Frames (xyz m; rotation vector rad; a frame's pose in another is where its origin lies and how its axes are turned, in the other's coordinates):
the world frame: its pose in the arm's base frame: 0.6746 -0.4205 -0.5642 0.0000 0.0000 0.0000
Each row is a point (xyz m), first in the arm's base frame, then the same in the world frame.
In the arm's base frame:
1: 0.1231 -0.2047 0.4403
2: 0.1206 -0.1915 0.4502
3: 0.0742 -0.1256 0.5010
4: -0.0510 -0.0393 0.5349
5: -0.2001 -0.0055 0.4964
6: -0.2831 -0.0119 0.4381
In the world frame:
1: -0.5515 0.2158 1.0045
2: -0.5540 0.2290 1.0144
3: -0.6004 0.2949 1.0652
4: -0.7256 0.3812 1.0991
5: -0.8747 0.4150 1.0606
6: -0.9577 0.4086 1.0023

